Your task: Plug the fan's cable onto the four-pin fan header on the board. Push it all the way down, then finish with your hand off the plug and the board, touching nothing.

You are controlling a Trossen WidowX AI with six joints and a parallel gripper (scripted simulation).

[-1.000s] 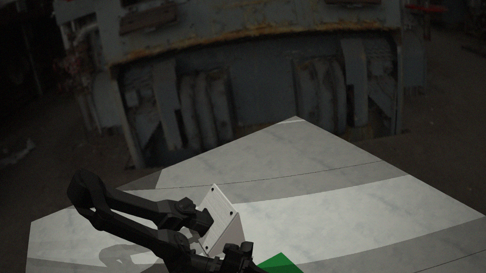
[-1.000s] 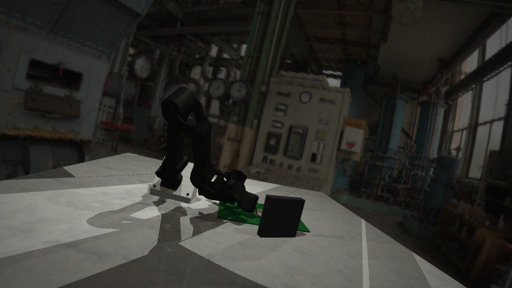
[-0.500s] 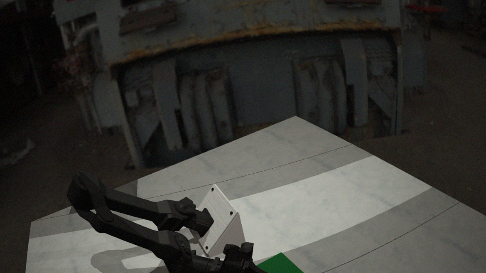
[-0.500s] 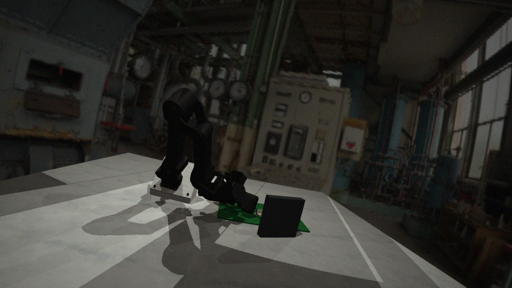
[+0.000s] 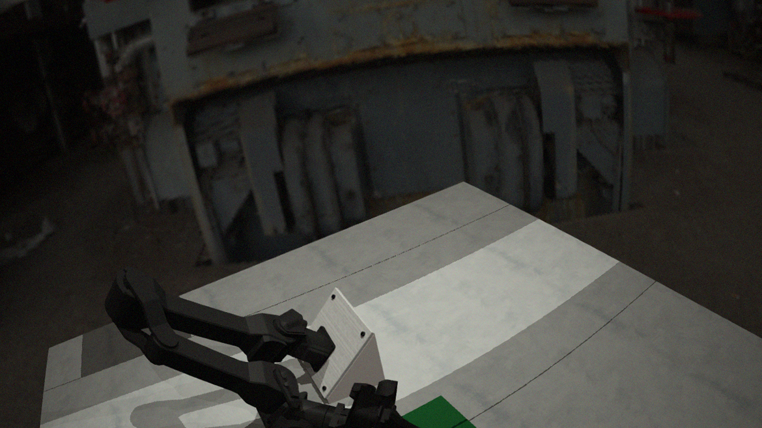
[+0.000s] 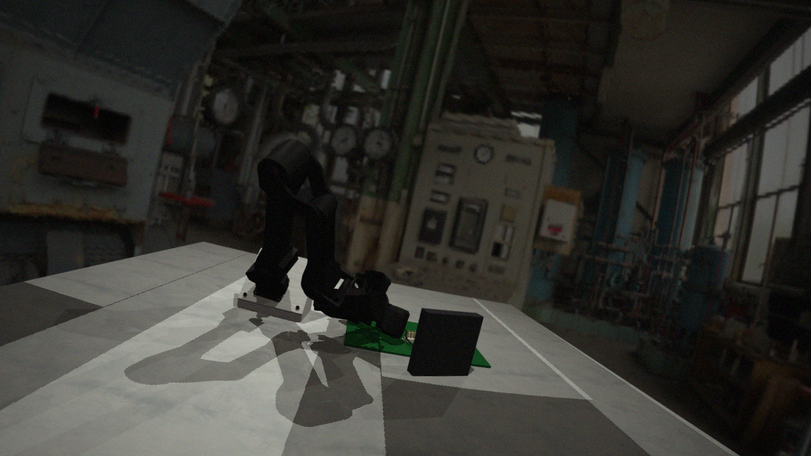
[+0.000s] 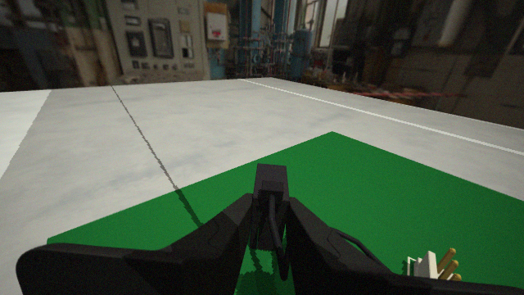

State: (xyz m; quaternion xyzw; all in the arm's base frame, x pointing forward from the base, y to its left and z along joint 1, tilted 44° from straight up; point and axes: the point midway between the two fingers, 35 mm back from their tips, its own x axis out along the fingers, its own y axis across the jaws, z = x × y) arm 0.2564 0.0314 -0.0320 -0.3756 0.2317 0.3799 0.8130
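Right now the black plug is 10 mm to the left of my gripper tip and 10 mm below it. From my gripper tip the other things lie so: green board (60 mm ahead, 50 mm below, 40 mm to the right); fan header (70 mm to the right, 50 mm ahead, 30 mm below); black fan (200 mm to the right, 100 mm ahead, 20 mm above).
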